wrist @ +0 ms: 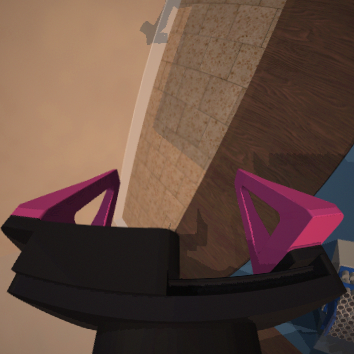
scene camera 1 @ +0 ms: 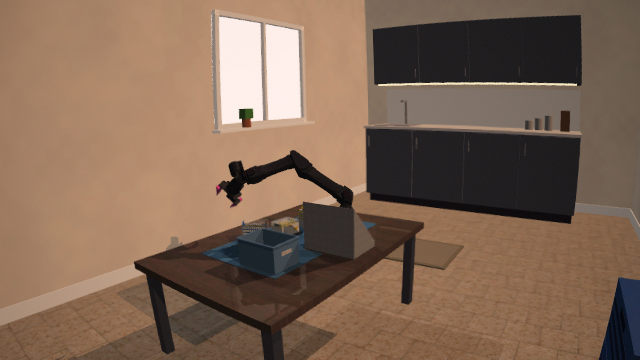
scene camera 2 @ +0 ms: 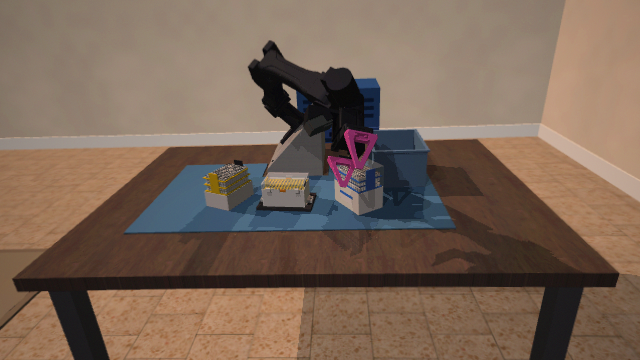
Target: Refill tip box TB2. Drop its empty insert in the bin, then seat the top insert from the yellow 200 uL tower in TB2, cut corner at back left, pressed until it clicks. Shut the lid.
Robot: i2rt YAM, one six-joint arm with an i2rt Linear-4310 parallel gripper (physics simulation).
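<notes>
A white tip box, with no readable TB2 label, stands on a dark base in the middle of the mat. Its lid stands open at the back, and a yellow insert shows in its top. The yellow tower stands left of it in scene camera 2, with stacked inserts on a white base. The blue-grey bin stands at the right in that view. My gripper is open and empty, its pink fingers wide apart. It is high above the table, tilted, and overlaps the blue tower in scene camera 2.
A blue-marked tower stands between the tip box and the bin. The blue mat lies on the brown table. A grey wedge-shaped stand is behind the tip box.
</notes>
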